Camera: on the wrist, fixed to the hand. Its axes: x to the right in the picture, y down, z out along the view.
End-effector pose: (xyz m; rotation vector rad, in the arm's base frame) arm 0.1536 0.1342 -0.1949 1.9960 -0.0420 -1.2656
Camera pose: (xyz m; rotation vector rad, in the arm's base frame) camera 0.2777 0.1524 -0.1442 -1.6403 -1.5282 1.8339
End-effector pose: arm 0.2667 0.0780 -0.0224 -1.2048 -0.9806 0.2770
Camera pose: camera 0.3855 0.0347 -0.0704 -0.0724 -1.6313 -0.9133
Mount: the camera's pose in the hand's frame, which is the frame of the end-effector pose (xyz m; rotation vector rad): 0.0172 0.0613 -0.1193 0.0868 -0.0357 -1.6005
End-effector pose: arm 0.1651 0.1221 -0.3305 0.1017 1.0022 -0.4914
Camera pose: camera 0.1063 0.2066 -0.4182 -0.6947 0.8556 -1.9704
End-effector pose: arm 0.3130 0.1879 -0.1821 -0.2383 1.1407 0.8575
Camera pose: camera 0.1894 0.1687 -0.2334 -0.8846 0.6144 -0.6043
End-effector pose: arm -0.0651 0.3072 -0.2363 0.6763 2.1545 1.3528
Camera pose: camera -0.1463 0.2626 -0.1378 -0.8991 1.7738 0.3108
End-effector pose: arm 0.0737 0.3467 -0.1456 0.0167 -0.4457 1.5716
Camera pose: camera 0.0448 0.3987 -0.2671 0.3744 -0.2352 0.0089
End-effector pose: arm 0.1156 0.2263 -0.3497 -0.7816 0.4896 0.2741
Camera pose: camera 0.0671 0.1822 -0.4680 -0.8672 -0.2530 -1.2054
